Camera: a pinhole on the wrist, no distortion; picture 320 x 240 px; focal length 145.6 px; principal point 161.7 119.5 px. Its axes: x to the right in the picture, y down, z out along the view. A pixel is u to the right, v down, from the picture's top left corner.
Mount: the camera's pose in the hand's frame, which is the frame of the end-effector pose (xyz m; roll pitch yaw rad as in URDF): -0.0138 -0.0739 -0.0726 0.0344 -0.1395 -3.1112
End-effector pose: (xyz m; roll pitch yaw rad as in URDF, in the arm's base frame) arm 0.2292 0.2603 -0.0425 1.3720 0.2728 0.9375
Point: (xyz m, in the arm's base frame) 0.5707 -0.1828 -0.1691
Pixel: 211.6 175.7
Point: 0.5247 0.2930 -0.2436
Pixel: 50.9 182.0
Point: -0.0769 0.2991 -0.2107
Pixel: behind the camera
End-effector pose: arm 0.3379 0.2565 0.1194 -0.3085 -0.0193 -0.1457
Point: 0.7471 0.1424 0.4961
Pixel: 42.1 156.9
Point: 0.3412 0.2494 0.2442
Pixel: 165.6 102.3
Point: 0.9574 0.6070 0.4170
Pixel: 28.4 25.9
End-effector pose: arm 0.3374 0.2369 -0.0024 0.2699 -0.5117 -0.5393
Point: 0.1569 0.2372 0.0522
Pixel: 250.6 109.6
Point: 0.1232 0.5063 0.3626
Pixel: 205.1 30.1
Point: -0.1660 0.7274 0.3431
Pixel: 280.9 23.4
